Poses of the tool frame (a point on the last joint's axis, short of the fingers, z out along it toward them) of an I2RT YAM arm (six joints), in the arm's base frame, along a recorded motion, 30 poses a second.
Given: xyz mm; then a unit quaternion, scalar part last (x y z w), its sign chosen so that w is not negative.
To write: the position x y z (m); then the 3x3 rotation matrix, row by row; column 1 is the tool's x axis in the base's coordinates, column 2 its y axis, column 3 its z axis. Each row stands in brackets. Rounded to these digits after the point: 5 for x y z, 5 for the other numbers.
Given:
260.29 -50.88 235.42 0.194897 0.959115 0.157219 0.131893
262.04 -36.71 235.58 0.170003 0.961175 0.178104 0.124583
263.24 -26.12 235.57 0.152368 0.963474 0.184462 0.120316
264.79 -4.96 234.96 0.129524 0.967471 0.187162 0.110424
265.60 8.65 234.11 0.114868 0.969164 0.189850 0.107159
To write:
[0.26029 -0.05088 0.23542], [[-0.88924 0.33239 0.31428], [0.41533 0.87459 0.25017], [-0.19172 0.35299 -0.91577]]
[0.26204 -0.03671 0.23558], [[-0.91116 0.28243 0.30005], [0.37118 0.87876 0.30002], [-0.17894 0.38474 -0.90552]]
[0.26324 -0.02612 0.23557], [[-0.92462 0.24922 0.28805], [0.33799 0.88552 0.31878], [-0.17563 0.39211 -0.90300]]
[0.26479 -0.00496 0.23496], [[-0.94206 0.20929 0.26215], [0.29196 0.89639 0.33354], [-0.16518 0.39075 -0.90555]]
[0.26560 0.00865 0.23411], [[-0.95064 0.18196 0.25132], [0.26334 0.90152 0.34337], [-0.16409 0.39261 -0.90495]]

